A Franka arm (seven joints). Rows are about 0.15 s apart.
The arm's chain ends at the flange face. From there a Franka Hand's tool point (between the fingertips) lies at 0.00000 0.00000 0.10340 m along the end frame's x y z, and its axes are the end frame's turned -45 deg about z.
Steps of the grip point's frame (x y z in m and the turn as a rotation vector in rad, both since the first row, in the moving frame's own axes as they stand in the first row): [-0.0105, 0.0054, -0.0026, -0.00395, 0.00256, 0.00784]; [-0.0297, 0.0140, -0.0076, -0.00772, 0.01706, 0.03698]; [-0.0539, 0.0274, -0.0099, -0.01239, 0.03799, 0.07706]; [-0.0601, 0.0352, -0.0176, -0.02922, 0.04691, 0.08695]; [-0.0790, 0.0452, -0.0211, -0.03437, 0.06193, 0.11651]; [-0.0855, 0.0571, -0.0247, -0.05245, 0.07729, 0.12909]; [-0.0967, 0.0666, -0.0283, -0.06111, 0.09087, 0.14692]
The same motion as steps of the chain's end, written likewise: [-0.0041, 0.0111, -0.0026, -0.00098, 0.00460, 0.00784]; [-0.0129, 0.0315, -0.0076, 0.00660, 0.01752, 0.03698]; [-0.0225, 0.0592, -0.0098, 0.01810, 0.03562, 0.07706]; [-0.0232, 0.0684, -0.0174, 0.01251, 0.05383, 0.08695]; [-0.0310, 0.0894, -0.0208, 0.01949, 0.06809, 0.11651]; [-0.0296, 0.1020, -0.0242, 0.01756, 0.09174, 0.12909]; [-0.0325, 0.1168, -0.0277, 0.02104, 0.10747, 0.14692]
